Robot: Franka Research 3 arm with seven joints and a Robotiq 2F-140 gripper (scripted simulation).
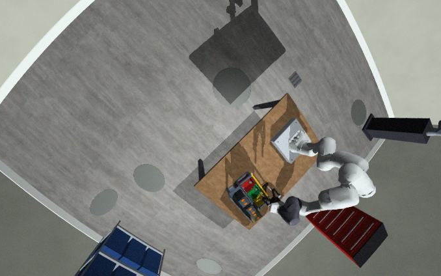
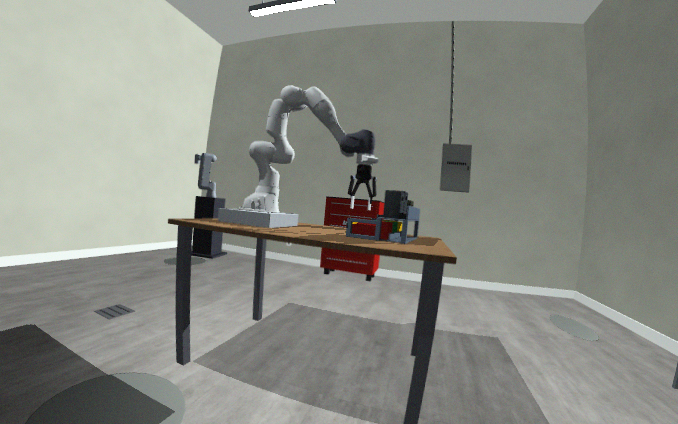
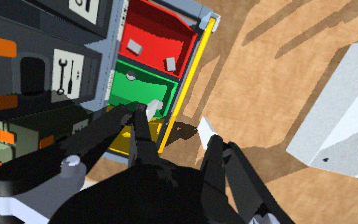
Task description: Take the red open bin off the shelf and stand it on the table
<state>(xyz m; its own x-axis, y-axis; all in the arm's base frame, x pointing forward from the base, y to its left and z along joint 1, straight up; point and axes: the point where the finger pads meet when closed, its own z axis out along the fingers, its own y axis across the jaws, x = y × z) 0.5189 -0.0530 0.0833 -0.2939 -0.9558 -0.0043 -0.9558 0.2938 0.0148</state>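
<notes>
Right now the yellow strip is 90 mm below my hand. Round my hand: yellow bin 140 mm ahead, 110 mm below, 70 mm to the left; then green bin 110 mm below, 100 mm ahead, 30 mm to the right; then red open bin 140 mm to the right, 110 mm below, 60 mm ahead.
</notes>
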